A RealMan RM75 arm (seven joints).
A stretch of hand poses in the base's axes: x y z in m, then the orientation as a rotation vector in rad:
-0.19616, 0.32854, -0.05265, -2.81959, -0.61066, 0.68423
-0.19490, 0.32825, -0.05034, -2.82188, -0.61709, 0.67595
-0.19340, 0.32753, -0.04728, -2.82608, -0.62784, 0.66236
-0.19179, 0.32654, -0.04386, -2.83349, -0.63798, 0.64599
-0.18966, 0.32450, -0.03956, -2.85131, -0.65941, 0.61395
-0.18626, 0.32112, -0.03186, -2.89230, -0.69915, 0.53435
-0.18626, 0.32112, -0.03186, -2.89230, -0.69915, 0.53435
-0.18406, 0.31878, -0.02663, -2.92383, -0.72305, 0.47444
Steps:
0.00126, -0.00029, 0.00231, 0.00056, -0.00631, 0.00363
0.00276, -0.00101, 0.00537, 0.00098, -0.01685, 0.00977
0.00437, -0.00200, 0.00879, -0.00067, -0.03004, 0.01543
0.00650, -0.00404, 0.01309, -0.00740, -0.05704, 0.02782
0.00990, -0.00742, 0.02079, -0.02264, -0.12133, 0.04946
0.00990, -0.00742, 0.02079, -0.02264, -0.12133, 0.04946
0.01210, -0.00976, 0.02602, -0.03624, -0.16895, 0.06198

